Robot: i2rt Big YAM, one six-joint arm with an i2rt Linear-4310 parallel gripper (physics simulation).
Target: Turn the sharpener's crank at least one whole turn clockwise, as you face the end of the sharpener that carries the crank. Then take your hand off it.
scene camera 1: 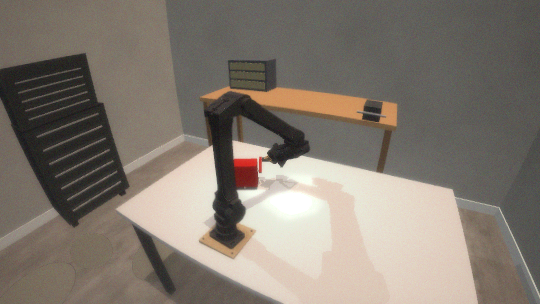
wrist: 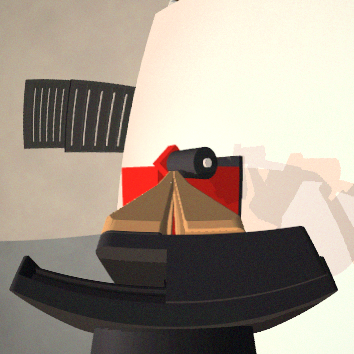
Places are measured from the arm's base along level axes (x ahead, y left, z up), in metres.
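Where they show: gripper, fingertip midpoint: (scene camera 1: 264,158) (wrist: 173,178); arm's base, origin of the base link: (scene camera 1: 227,236).
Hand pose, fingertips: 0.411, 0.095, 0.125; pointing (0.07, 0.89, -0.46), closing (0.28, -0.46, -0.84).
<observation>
Things, the pixels of their top centre, and the offset from my fingertips, as dx, dy, dz. "pt": a spot on its surface instead. Level surfaces: height alone.
- red sharpener, surface spot: (wrist: 137,181) pt -0.054, +0.070, -0.007
- black cylindrical crank knob, middle of its top: (wrist: 178,162) +0.011, +0.004, -0.002
- white table, its level: dz -0.135
The red sharpener (scene camera 1: 246,173) (wrist: 137,181) stands on the white table, its left part hidden behind the arm in the scene view. Its red crank arm (scene camera 1: 260,165) (wrist: 162,161) is on the end facing my gripper, and is close to upright. The black cylindrical crank knob (wrist: 190,162) sticks out from the top of the crank arm toward the wrist camera. My gripper (scene camera 1: 265,159) (wrist: 173,178) is shut and empty. Its tan fingertips are right at the knob, at its lower left edge in the wrist view; whether they touch it I cannot tell.
The robot's base plate (scene camera 1: 207,242) is on the white table (scene camera 1: 420,220). Behind is a wooden bench (scene camera 1: 320,102) with a drawer box (scene camera 1: 247,75) and a small black block (scene camera 1: 373,110). A dark slatted cabinet (scene camera 1: 75,150) (wrist: 95,115) stands at the left.
</observation>
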